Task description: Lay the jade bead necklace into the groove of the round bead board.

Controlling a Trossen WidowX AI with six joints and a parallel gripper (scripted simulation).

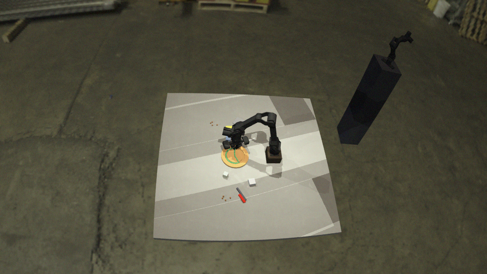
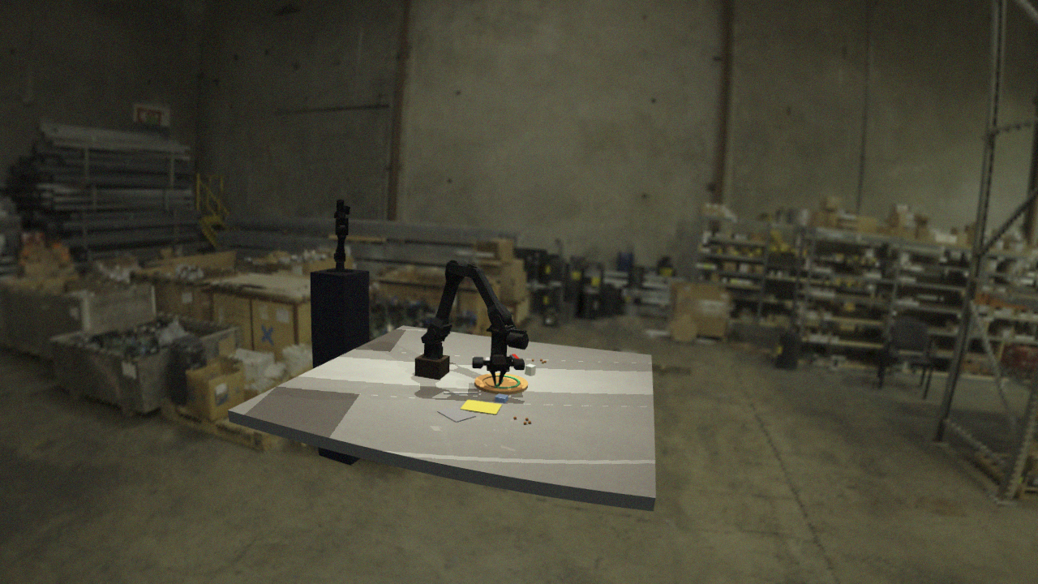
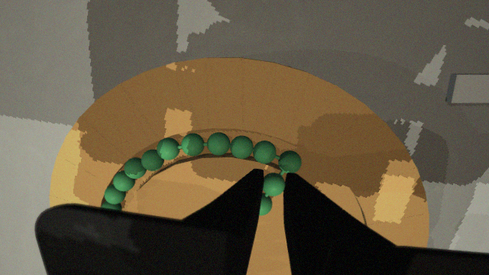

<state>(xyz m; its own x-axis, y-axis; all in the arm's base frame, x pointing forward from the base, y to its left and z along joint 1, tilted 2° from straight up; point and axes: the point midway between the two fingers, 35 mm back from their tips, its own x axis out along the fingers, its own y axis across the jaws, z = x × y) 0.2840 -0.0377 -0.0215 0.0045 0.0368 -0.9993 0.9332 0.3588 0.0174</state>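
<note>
The blue block is 10 cm to the right of my gripper tip, 5 cm ahead of it and 1 cm below it. Also, from my gripper tip: yellow pad (18 cm to the right, 1 cm below, 1 cm ahead); then white strip (10 cm to the right, 10 cm behind, 1 cm below); then cream cube (23 cm to the left, 6 cm ahead).
</note>
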